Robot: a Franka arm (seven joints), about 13 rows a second.
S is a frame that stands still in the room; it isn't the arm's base.
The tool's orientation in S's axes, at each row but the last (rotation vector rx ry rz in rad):
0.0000 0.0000 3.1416
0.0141 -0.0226 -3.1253
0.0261 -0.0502 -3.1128
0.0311 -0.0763 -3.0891
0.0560 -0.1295 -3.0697
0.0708 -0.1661 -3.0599
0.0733 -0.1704 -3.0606
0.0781 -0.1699 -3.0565
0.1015 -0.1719 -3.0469
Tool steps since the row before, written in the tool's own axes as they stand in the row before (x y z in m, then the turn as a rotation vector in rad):
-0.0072 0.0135 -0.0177 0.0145 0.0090 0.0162
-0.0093 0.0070 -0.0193 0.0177 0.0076 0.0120
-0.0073 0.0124 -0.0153 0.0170 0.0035 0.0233
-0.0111 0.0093 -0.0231 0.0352 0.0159 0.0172
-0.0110 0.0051 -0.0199 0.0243 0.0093 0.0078
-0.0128 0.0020 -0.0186 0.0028 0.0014 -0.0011
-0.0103 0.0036 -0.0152 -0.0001 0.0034 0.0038
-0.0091 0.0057 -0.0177 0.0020 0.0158 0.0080
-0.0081 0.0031 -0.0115 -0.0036 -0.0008 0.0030
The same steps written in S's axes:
0.0072 -0.0135 -0.0177 -0.0145 -0.0090 0.0162
0.0096 -0.0071 -0.0191 -0.0177 -0.0077 0.0120
0.0079 -0.0127 -0.0148 -0.0173 -0.0032 0.0231
0.0120 -0.0098 -0.0224 -0.0347 -0.0168 0.0173
0.0121 -0.0059 -0.0190 -0.0239 -0.0103 0.0077
0.0138 -0.0030 -0.0177 -0.0026 -0.0017 -0.0011
0.0113 -0.0044 -0.0142 0.0001 -0.0029 0.0042
0.0105 -0.0068 -0.0165 -0.0012 -0.0149 0.0096
0.0091 -0.0036 -0.0105 0.0033 0.0014 0.0031

